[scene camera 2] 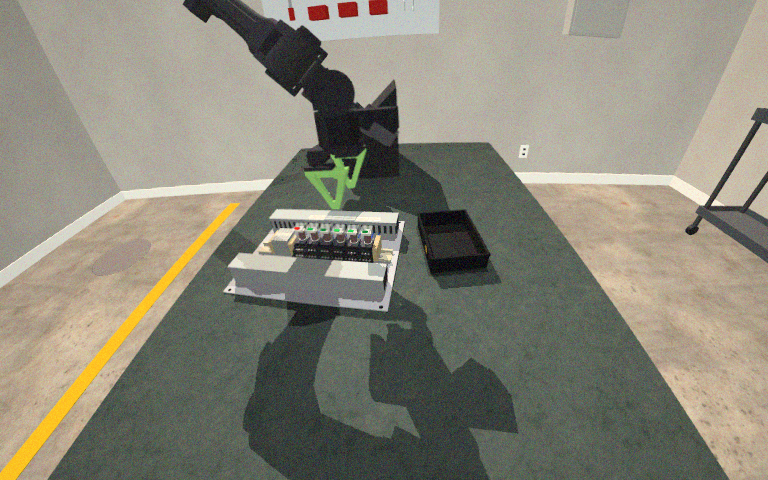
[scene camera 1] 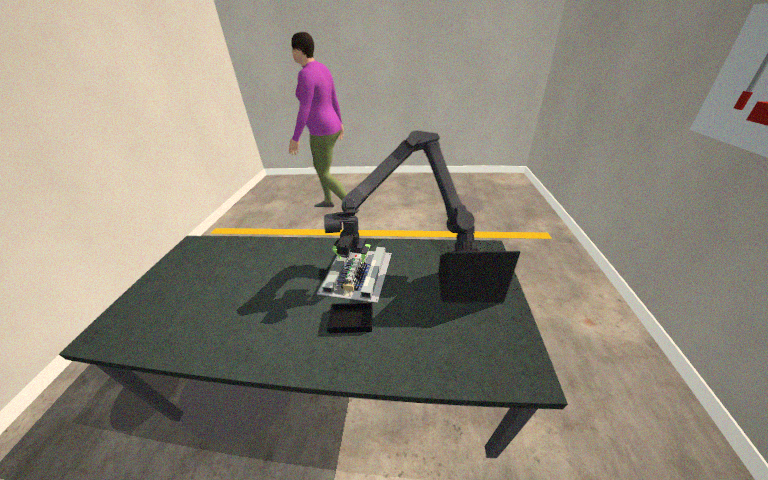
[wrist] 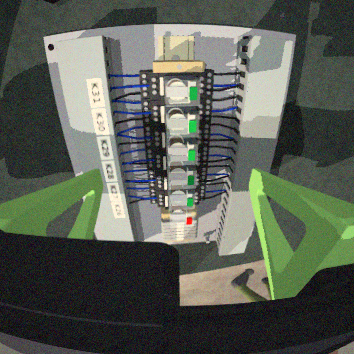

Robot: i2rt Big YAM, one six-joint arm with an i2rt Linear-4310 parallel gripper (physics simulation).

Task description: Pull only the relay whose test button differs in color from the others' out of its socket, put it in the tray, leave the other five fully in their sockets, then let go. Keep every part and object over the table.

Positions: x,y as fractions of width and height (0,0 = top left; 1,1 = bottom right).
Labels:
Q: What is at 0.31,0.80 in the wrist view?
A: The gripper.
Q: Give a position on a relay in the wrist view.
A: At 0.51,0.25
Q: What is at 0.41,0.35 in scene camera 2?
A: The gripper.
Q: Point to a relay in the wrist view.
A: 0.51,0.34

